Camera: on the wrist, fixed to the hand. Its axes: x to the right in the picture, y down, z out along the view.
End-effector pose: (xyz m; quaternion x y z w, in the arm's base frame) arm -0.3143 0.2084 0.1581 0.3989 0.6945 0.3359 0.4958
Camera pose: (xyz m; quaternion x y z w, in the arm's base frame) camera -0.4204 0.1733 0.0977 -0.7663 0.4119 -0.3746 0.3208
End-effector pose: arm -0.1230 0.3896 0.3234 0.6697 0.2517 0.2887 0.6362
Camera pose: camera -0.1715 0.4670 0.2351 -0.3355 0.6917 -0.5384 0.3452
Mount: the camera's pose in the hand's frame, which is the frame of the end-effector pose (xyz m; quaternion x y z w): 0.0144 -0.0915 -0.0869 -0.1094 0.0894 -0.9899 0.0136
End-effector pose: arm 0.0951 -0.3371 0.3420 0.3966 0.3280 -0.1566 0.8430
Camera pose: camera 0.0205 -0.3284 0.2396 0.3975 -0.4895 0.7652 0.1295
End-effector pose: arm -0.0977 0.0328 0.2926 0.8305 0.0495 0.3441 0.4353
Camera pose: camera -0.1203 0.1545 0.2643 -0.1161 0.8240 -0.3465 0.4330
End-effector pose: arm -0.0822 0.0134 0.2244 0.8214 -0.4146 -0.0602 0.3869
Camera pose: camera 0.0217 0.0865 0.2251 0.3846 0.8487 -0.3557 0.0726
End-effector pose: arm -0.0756 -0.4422 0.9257 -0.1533 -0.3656 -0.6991 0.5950
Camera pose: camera -0.1463 -0.5106 0.8454 -0.3572 0.0270 0.6522 0.6680
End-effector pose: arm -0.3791 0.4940 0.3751 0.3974 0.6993 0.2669 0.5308
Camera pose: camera -0.4887 0.4607 0.3202 -0.7688 0.4212 -0.4098 0.2524
